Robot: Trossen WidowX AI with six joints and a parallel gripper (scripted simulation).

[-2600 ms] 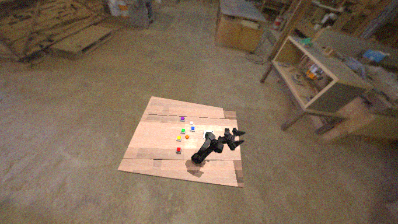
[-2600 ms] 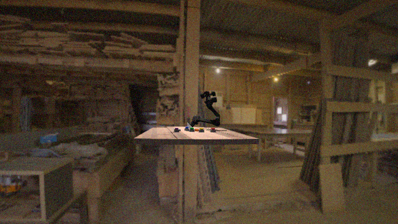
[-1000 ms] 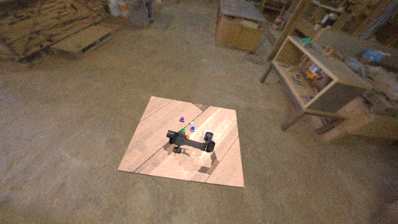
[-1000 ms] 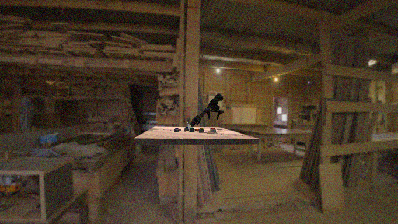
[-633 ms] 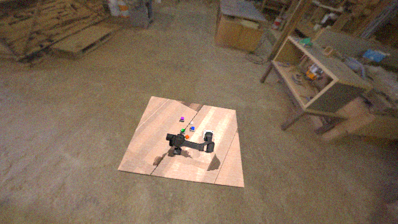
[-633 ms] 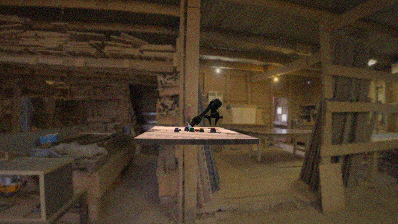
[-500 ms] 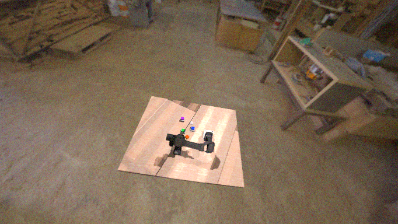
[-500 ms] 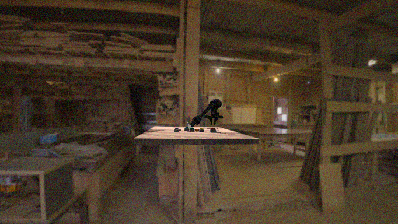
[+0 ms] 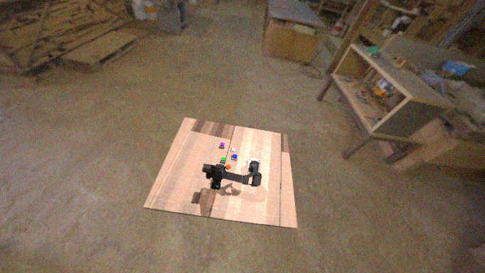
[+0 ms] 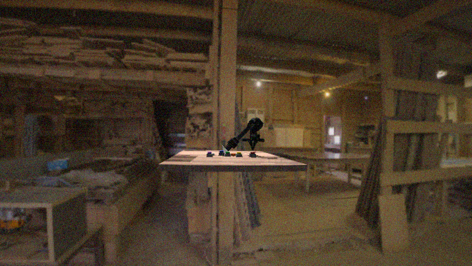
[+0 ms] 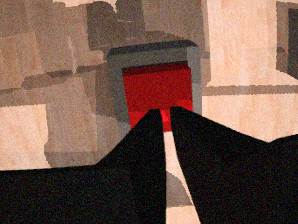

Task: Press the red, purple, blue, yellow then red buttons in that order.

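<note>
My gripper tip is 20 mm above the red button. From my gripper tip the other things lie so: yellow button (120 mm to the right, 20 mm below, 10 mm ahead); then green button (210 mm to the right, 20 mm below, 10 mm behind); then small orange piece (150 mm to the right, 60 mm behind, 50 mm below).
</note>
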